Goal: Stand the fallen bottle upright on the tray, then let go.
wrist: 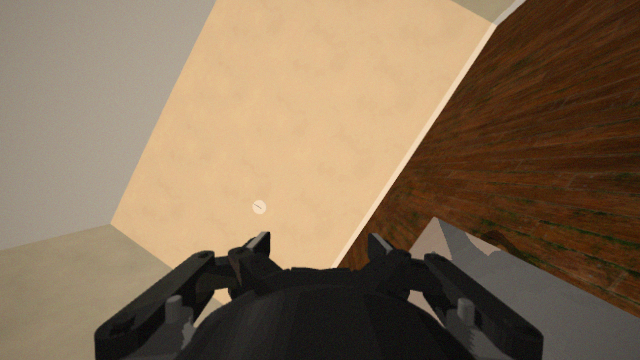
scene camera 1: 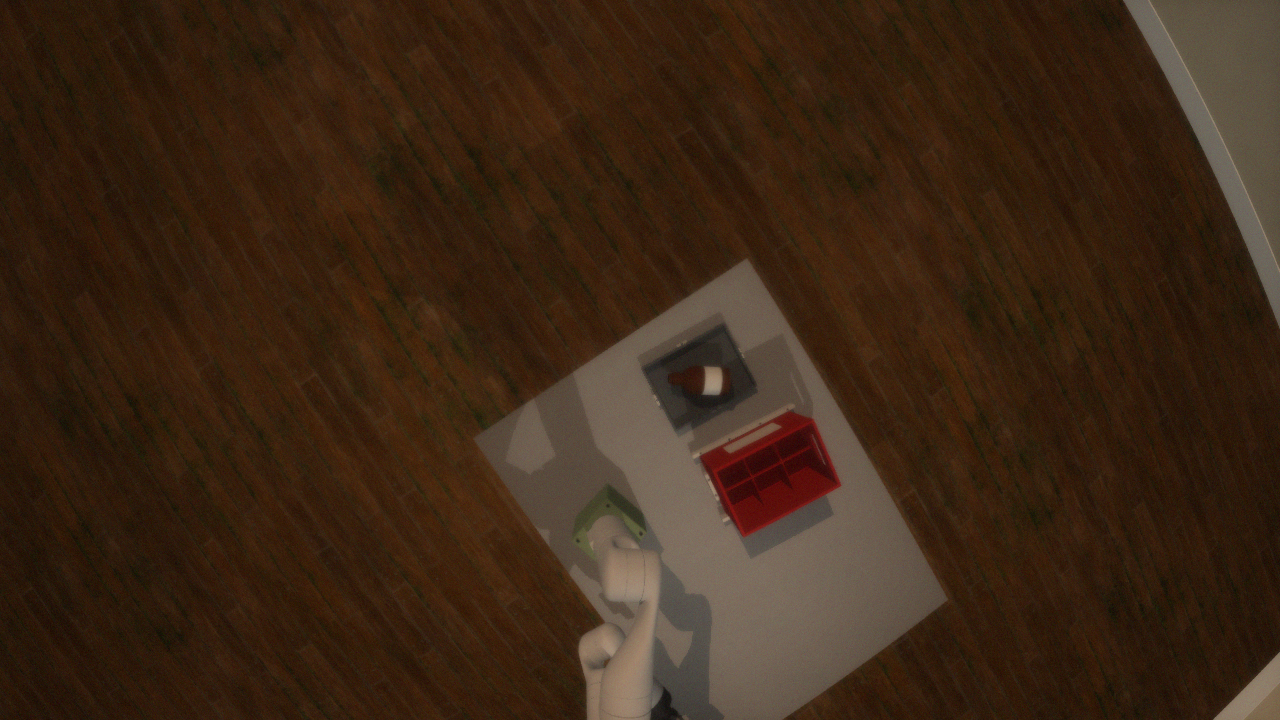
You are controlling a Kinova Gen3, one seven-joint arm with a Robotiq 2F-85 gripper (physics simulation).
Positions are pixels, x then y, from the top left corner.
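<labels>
A brown bottle is visible in scene camera 1 [704,380]; in the wrist view the bottle is out of frame.
</labels>
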